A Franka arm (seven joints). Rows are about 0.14 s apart.
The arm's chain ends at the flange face. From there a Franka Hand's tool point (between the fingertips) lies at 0.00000 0.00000 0.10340 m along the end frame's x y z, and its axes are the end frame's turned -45 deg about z.
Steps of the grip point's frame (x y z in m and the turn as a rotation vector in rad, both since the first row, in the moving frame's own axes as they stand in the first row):
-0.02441, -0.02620, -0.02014, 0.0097, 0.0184, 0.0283
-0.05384, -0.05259, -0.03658, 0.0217, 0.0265, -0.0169
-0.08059, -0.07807, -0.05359, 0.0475, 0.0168, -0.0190
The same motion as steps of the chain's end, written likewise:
-0.03645, 0.00078, -0.02012, 0.0199, 0.0062, 0.0283
-0.07558, 0.00441, -0.03652, 0.0341, 0.0034, -0.0169
-0.10990, 0.00646, -0.05346, 0.0455, -0.0217, -0.0190

